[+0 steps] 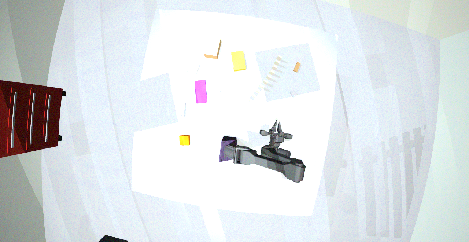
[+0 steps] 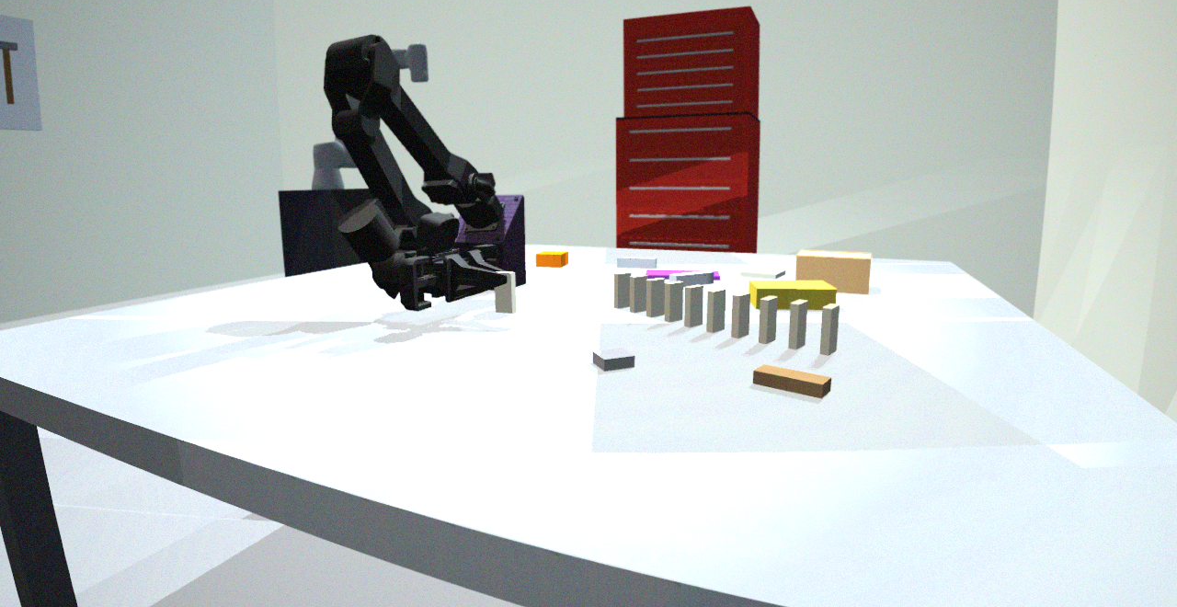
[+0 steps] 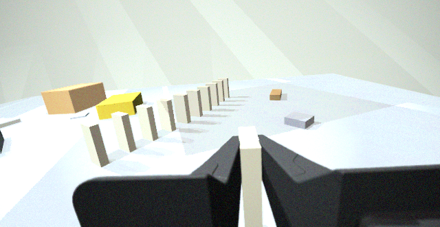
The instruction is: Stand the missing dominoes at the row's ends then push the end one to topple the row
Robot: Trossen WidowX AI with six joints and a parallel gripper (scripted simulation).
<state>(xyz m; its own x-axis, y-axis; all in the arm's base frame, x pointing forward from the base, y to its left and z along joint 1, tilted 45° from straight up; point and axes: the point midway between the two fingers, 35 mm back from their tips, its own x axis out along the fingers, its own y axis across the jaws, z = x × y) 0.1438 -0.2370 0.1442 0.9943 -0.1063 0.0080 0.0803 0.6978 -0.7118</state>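
Now: the grey block 170 mm ahead of my gripper tip, 100 mm to the right of it and 60 mm below it. Also, from my gripper tip: yellow block: 340 mm ahead, 250 mm to the left, 50 mm below; magenta slab: 470 mm to the left, 140 mm ahead, 60 mm below; brown block: 340 mm ahead, 120 mm to the right, 60 mm below.
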